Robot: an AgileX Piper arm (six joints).
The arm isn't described. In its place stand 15 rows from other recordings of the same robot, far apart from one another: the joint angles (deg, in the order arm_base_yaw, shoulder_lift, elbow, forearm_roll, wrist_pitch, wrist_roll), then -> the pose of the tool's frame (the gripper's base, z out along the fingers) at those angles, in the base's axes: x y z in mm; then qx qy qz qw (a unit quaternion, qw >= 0).
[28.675 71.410 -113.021 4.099 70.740 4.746] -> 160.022, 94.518, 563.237, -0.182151, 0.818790, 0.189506, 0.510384
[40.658 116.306 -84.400 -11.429 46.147 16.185] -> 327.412, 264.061, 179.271, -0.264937, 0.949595, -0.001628, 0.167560
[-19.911 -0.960 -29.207 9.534 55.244 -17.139] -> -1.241, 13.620, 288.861, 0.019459, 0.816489, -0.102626, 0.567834
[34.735 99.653 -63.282 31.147 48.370 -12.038] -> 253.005, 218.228, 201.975, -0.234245, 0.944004, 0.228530, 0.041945
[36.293 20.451 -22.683 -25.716 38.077 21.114] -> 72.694, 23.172, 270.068, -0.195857, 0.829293, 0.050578, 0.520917
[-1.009 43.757 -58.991 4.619 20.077 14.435] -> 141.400, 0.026, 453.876, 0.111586, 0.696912, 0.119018, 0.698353
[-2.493 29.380 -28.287 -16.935 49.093 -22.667] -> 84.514, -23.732, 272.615, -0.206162, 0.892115, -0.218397, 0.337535
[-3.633 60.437 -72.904 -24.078 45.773 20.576] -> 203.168, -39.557, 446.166, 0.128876, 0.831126, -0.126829, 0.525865
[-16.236 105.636 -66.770 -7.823 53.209 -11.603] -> 322.485, -104.242, 172.734, 0.000896, 0.998126, -0.060136, 0.011297
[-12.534 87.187 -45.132 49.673 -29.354 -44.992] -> 303.778, -102.373, 248.630, 0.203793, 0.771050, -0.212081, 0.564776
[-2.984 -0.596 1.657 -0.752 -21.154 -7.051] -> 48.233, -2.083, 236.402, -0.024321, 0.536104, -0.077677, 0.840218
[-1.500 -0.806 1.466 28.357 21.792 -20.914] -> 52.358, 14.680, 175.266, -0.004082, 0.792311, 0.092424, 0.603062
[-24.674 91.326 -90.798 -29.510 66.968 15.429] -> 286.820, -177.161, 375.999, 0.283468, 0.896458, -0.269058, 0.208847
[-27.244 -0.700 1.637 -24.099 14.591 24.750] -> 44.647, -33.517, 183.203, 0.220227, 0.729341, -0.183146, 0.621305
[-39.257 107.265 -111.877 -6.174 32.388 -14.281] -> 343.660, -287.622, 409.790, 0.158437, 0.816676, -0.292873, 0.471342
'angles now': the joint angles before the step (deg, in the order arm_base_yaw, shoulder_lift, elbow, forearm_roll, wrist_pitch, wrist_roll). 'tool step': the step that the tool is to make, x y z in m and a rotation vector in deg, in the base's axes. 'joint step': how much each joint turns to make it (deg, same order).
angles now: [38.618 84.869 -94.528 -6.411 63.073 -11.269]
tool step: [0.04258 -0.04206 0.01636 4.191 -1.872 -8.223]
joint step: [-11.766 2.988 -6.284 4.767 -0.732 -2.975]
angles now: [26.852 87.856 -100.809 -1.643 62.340 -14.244]
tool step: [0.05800 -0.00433 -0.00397 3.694 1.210 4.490]
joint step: [-7.268 11.181 -12.678 12.383 1.931 -10.930]
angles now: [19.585 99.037 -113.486 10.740 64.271 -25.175]
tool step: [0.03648 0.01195 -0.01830 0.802 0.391 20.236]
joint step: [-3.679 10.723 -11.100 17.381 7.966 -22.368]
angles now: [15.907 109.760 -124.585 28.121 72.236 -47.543]
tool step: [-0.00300 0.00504 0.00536 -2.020 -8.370 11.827]
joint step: [-0.079 0.149 -0.701 4.702 0.421 -15.121]
